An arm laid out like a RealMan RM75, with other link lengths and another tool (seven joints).
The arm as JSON. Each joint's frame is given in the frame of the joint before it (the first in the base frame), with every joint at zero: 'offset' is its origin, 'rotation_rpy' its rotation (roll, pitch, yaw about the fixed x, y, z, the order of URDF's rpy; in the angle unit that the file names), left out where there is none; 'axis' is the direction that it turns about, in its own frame. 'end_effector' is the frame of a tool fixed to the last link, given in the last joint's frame.
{
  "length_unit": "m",
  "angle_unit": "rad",
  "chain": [
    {
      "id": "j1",
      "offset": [
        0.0,
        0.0,
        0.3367
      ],
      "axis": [
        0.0,
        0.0,
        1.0
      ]
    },
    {
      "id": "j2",
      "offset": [
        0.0,
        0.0,
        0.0
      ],
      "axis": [
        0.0,
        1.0,
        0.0
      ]
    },
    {
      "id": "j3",
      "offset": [
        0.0,
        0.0,
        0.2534
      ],
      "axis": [
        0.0,
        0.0,
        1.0
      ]
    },
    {
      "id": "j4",
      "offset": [
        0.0,
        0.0,
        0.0
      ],
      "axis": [
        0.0,
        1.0,
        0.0
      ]
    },
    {
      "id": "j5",
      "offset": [
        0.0,
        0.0,
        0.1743
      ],
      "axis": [
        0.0,
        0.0,
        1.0
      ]
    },
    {
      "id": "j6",
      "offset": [
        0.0,
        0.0,
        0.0
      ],
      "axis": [
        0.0,
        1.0,
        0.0
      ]
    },
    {
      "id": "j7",
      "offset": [
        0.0,
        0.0,
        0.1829
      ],
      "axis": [
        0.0,
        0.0,
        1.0
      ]
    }
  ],
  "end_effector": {
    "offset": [
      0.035,
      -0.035,
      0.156
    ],
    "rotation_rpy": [
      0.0,
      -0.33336,
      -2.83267
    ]
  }
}
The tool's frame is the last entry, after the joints.
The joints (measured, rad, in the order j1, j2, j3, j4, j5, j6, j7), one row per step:
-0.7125 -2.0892 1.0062 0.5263 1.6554 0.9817 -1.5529
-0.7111 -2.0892 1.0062 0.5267 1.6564 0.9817 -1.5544
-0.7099 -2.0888 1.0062 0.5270 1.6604 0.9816 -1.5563
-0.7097 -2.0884 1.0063 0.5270 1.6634 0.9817 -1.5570
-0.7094 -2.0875 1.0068 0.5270 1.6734 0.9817 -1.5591
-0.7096 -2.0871 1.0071 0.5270 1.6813 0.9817 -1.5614
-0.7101 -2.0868 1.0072 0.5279 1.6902 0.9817 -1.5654
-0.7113 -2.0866 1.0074 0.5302 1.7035 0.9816 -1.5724
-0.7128 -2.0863 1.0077 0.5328 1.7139 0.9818 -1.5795
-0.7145 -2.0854 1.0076 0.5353 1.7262 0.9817 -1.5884
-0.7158 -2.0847 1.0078 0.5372 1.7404 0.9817 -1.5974
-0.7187 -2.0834 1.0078 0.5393 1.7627 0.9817 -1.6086
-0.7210 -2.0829 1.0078 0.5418 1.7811 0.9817 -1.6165
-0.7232 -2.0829 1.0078 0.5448 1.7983 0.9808 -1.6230
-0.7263 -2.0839 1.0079 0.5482 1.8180 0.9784 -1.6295
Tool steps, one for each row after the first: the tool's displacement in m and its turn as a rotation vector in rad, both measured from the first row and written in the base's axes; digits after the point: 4 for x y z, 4 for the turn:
-0.0009 -0.0002 -0.0001 -0.0006 0.0001 0.0021
-0.0023 -0.0006 -0.0006 -0.0021 0.0030 0.0038
-0.0030 -0.0009 -0.0010 -0.0034 0.0056 0.0038
-0.0051 -0.0019 -0.0025 -0.0076 0.0143 0.0035
-0.0065 -0.0027 -0.0038 -0.0113 0.0206 0.0034
-0.0078 -0.0033 -0.0051 -0.0152 0.0267 0.0036
-0.0092 -0.0042 -0.0068 -0.0206 0.0353 0.0036
-0.0099 -0.0046 -0.0080 -0.0249 0.0414 0.0035
-0.0112 -0.0049 -0.0090 -0.0295 0.0485 0.0048
-0.0132 -0.0057 -0.0107 -0.0356 0.0573 0.0065
-0.0160 -0.0069 -0.0133 -0.0444 0.0726 0.0070
-0.0181 -0.0079 -0.0154 -0.0510 0.0858 0.0059
-0.0199 -0.0085 -0.0171 -0.0560 0.0987 0.0043
-0.0217 -0.0092 -0.0194 -0.0610 0.1140 0.0018

